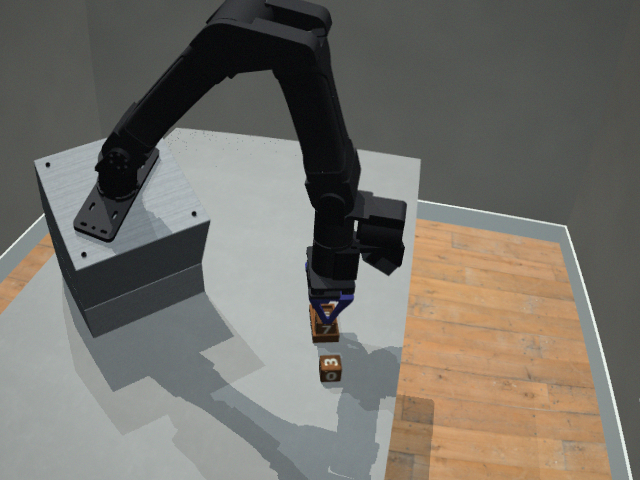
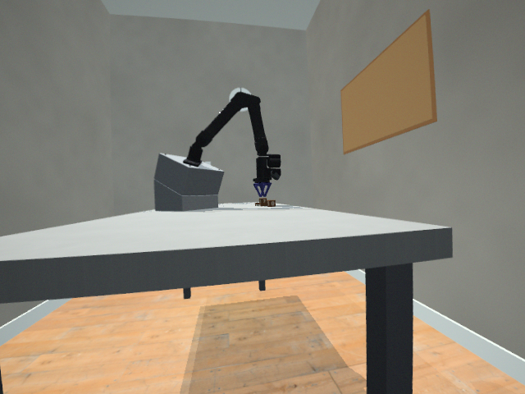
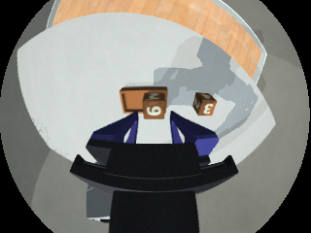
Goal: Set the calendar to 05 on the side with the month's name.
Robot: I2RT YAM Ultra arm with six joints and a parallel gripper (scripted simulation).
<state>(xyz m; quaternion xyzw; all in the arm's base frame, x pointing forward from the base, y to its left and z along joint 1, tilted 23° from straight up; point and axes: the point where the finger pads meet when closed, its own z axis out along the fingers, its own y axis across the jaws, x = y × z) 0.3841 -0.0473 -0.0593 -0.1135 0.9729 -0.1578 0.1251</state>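
Right now my hand is 50 mm above the brown tray and 20 mm to the right of it. Round my hand: brown wooden cube: 90 mm to the right, 40 mm below, 20 mm ahead.
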